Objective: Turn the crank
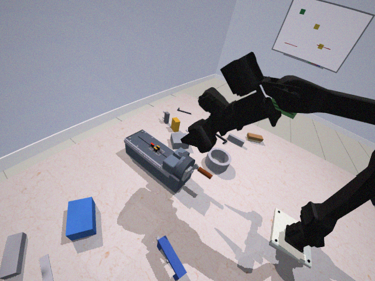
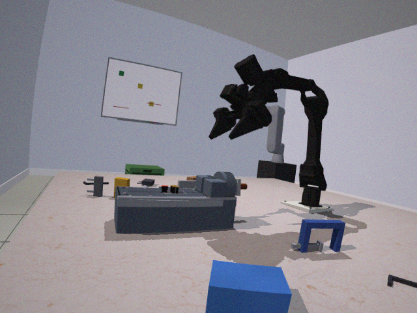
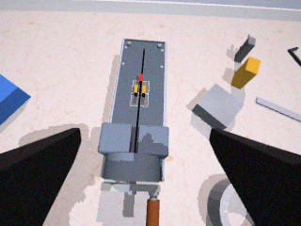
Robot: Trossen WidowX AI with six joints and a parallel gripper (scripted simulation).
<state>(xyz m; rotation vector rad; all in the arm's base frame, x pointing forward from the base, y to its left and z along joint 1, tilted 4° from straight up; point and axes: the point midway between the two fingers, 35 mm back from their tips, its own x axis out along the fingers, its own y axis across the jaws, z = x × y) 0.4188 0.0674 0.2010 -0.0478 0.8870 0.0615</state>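
Now: the brown crank handle 12 cm below my gripper tip, 8 cm behind it and 1 cm to the right of it. The rest, counted from my gripper tip: blue bracket (22 cm to the left, 17 cm below, 13 cm behind); then red pointer (13 cm ahead, 12 cm below, 1 cm to the left); then grey block (19 cm below, 15 cm to the right, 12 cm ahead).
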